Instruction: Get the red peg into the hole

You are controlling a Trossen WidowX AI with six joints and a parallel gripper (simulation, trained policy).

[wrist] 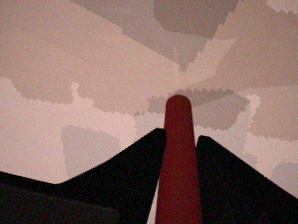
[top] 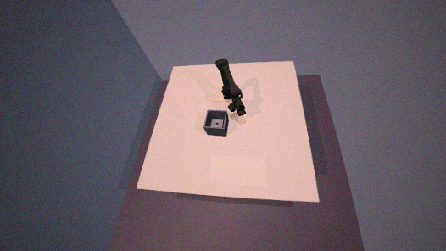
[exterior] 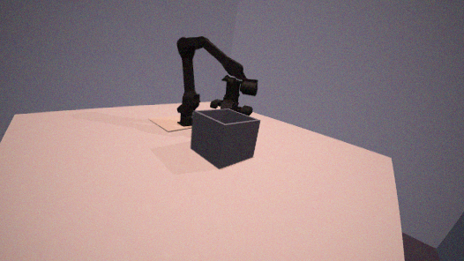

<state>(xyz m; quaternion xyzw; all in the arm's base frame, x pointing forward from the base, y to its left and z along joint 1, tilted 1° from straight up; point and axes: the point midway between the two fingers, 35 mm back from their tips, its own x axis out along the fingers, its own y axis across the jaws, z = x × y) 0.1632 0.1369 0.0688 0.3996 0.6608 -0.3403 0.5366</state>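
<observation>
Now: gripper tip 16 cm short of the pale plate, 17 cm to the left of it and 1 cm below it. The rest, counted from my gripper tip: red peg right at my gripper tip.
</observation>
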